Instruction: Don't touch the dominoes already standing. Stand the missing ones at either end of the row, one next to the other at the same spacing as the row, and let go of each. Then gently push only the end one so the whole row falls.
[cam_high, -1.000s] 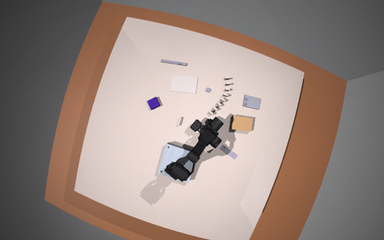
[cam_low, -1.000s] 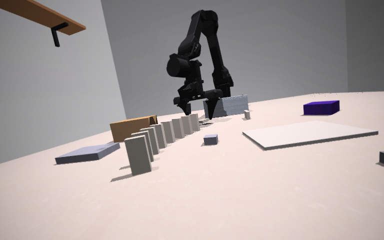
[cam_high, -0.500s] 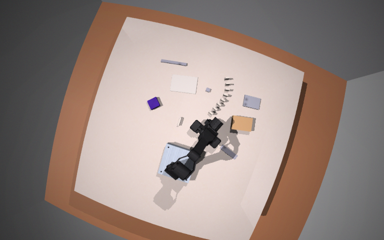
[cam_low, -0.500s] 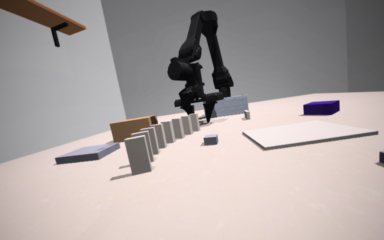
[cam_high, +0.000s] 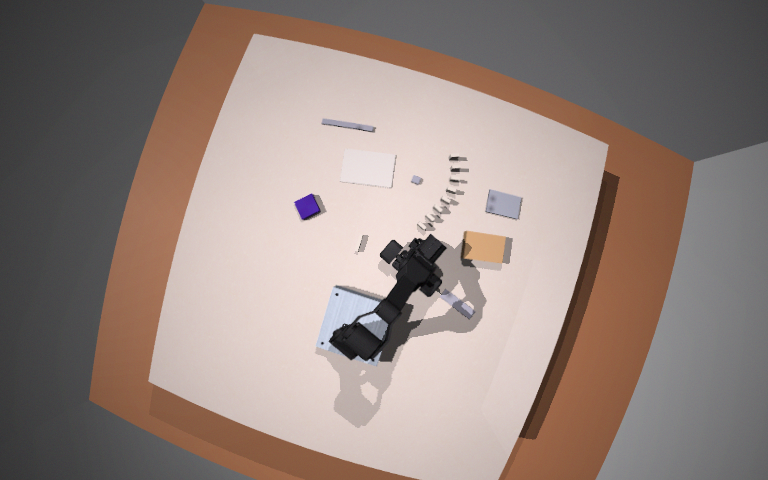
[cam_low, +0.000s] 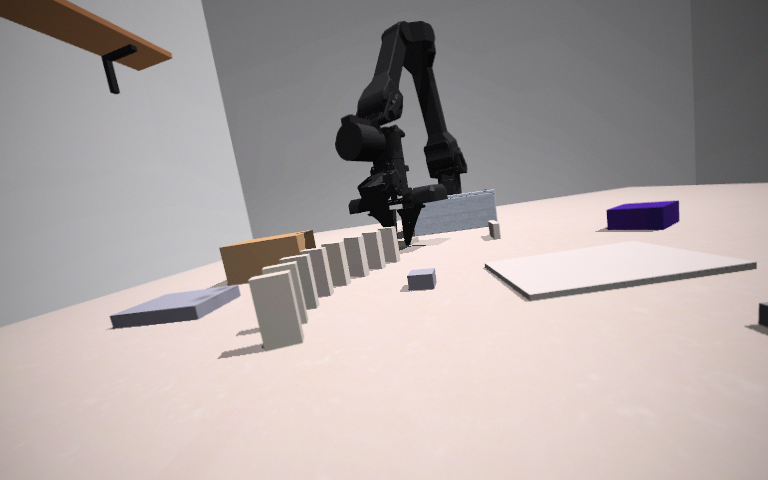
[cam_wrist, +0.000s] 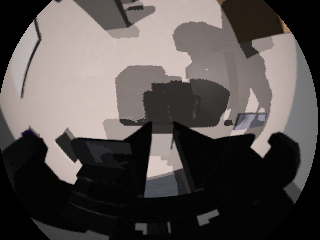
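The small grey cube lies 25 cm ahead of my gripper tip, 8 cm to the left of it and 1 cm above it. The rest, counted from my gripper tip: flat white plate (23 cm to the left, 23 cm ahead); flat grey slab (28 cm ahead, 20 cm to the right, 1 cm above); orange-brown box (18 cm to the right, 13 cm ahead, 3 cm above).
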